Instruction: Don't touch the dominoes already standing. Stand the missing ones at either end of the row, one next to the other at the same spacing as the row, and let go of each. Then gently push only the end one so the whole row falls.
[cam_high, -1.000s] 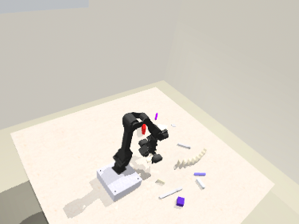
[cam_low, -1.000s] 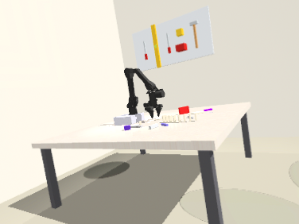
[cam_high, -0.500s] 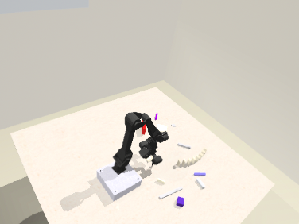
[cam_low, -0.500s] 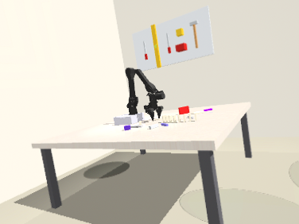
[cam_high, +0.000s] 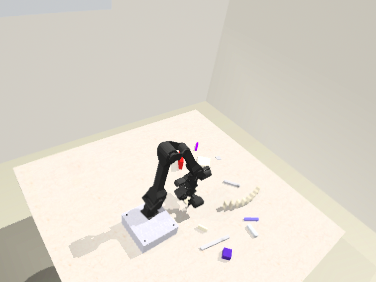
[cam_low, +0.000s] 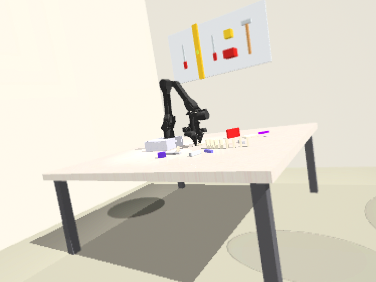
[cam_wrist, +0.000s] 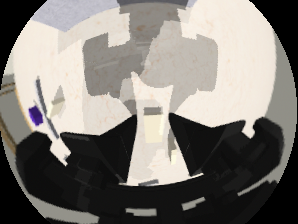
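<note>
The red block is 22 cm to the left of my gripper tip, 18 cm ahead of it and 3 cm above it. Also, from my gripper tip: flat cream block (31 cm ahead, 14 cm to the left); then purple cube (33 cm to the right, 8 cm behind, 1 cm above); then grey bar (25 cm to the right, 7 cm behind).
</note>
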